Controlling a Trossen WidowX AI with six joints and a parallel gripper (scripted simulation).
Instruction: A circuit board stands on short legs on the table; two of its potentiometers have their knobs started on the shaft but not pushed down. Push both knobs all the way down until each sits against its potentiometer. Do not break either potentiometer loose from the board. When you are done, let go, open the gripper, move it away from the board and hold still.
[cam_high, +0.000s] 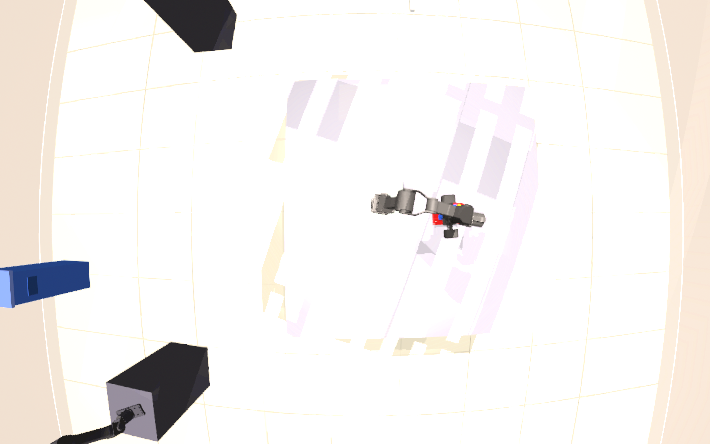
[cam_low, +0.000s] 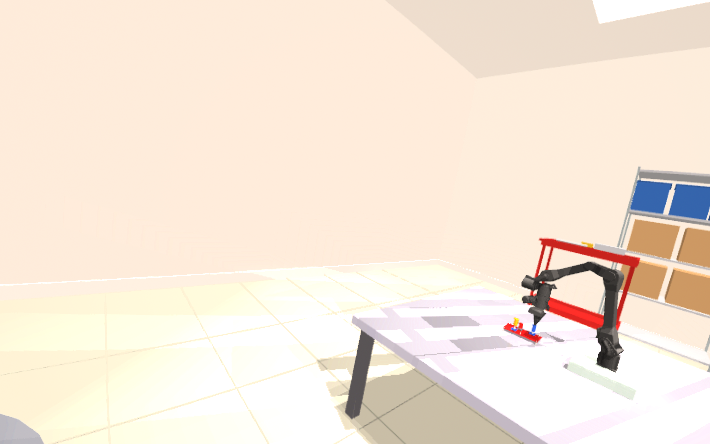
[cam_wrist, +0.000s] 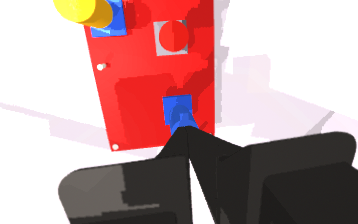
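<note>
My gripper tip is now 1 cm above the blue knob. The rest, counted from my gripper tip: orange knob (7 cm ahead, 5 cm to the left).
</note>
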